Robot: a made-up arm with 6 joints.
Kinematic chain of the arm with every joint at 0, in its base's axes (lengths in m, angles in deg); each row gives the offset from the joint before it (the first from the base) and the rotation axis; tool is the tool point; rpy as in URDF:
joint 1: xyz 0 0 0.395 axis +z
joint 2: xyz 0 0 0 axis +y
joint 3: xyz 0.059 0 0.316 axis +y
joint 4: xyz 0.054 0 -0.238 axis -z
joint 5: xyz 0 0 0 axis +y
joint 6: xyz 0.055 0 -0.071 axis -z
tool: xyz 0 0 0 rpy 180 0 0
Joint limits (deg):
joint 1: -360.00..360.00
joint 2: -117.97..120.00
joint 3: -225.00..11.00
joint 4: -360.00..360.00
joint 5: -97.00..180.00
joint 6: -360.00..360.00
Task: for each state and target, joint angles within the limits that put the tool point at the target. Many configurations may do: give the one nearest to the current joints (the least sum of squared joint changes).
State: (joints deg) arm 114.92 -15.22 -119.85 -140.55 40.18 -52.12
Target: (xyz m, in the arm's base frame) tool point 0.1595 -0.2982 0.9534
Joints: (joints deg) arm 116.64 -46.13 -149.53 -142.16 47.05 -52.12
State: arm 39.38 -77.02 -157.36 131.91 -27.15 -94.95
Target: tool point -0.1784 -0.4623 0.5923
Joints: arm 61.66 -93.07 -137.54 135.84 -55.97 -94.95
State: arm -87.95 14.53 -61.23 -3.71 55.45 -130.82
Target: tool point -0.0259 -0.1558 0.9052
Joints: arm -98.96 -28.60 -93.13 -4.90 47.68 -130.82
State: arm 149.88 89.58 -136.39 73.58 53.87 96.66
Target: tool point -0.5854 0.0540 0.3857
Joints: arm 170.27 57.52 -116.63 69.44 70.70 96.66
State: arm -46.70 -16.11 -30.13 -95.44 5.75 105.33
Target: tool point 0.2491 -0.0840 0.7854
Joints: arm -29.51 -19.73 -73.42 -87.79 4.23 105.33
